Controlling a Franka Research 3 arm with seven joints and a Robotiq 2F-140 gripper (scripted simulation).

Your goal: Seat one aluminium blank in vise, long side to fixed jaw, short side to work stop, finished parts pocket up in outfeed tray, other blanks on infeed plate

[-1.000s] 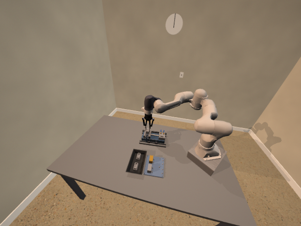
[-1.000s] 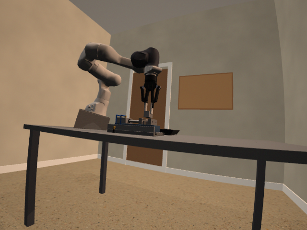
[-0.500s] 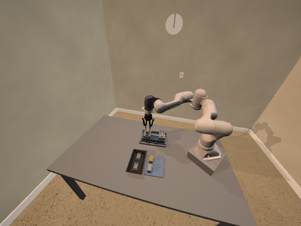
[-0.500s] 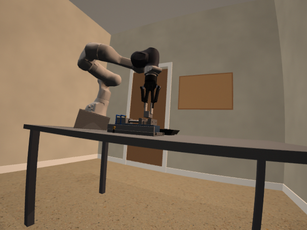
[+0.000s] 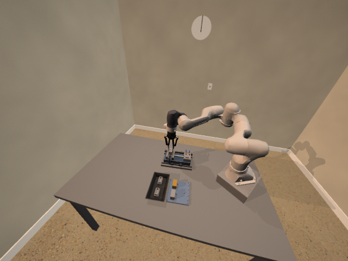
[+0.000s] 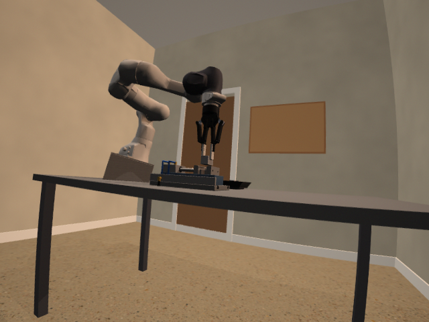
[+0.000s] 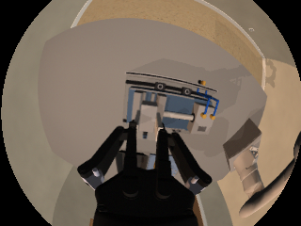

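Now: the vise 120 mm below my hand, 70 mm behind it and 10 mm to the left of it. The rest, counted from my hand: brass blank: 280 mm to the left, 130 mm below, 70 mm behind.
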